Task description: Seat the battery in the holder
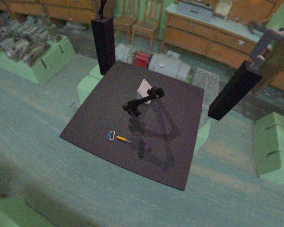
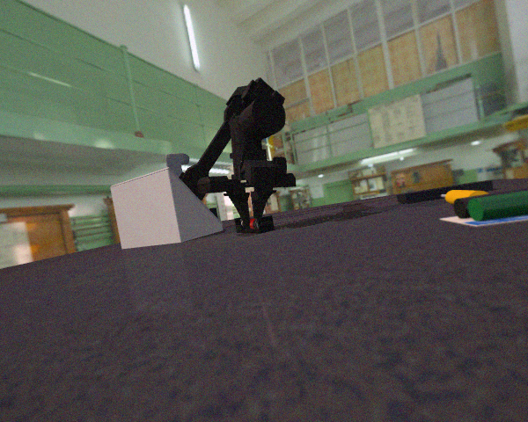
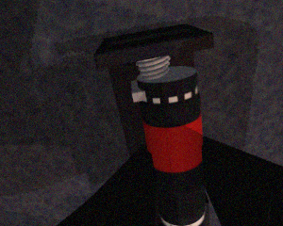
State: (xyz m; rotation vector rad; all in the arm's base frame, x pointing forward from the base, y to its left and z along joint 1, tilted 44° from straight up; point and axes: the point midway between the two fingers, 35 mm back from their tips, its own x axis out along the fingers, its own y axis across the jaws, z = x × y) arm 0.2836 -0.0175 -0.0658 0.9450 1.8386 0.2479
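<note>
The battery lies 10 mm above my gripper tip. From my gripper tip the other things lie so: yellow-handled screwdriver: 330 mm ahead, 60 mm to the left.
</note>
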